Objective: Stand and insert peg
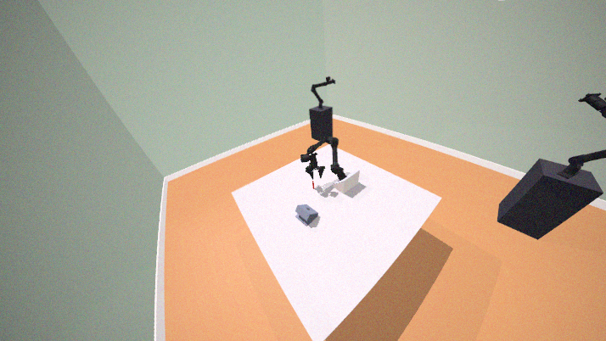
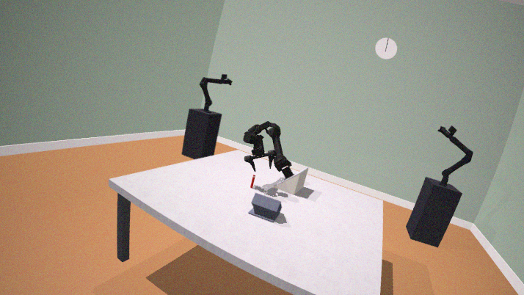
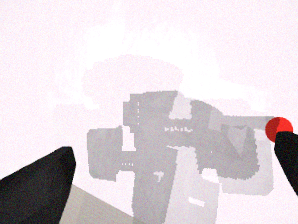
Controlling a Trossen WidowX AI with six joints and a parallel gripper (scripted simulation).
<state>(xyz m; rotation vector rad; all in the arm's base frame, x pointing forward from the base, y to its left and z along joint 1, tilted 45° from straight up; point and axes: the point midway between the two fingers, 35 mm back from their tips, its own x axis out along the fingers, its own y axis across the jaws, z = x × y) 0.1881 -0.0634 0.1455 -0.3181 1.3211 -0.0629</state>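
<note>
My gripper tip is 70 mm above the red peg, 40 mm to the left of it and 10 mm short of it. Also, from my gripper tip: sloped panel: 250 mm ahead, 140 mm to the left, 80 mm below.
</note>
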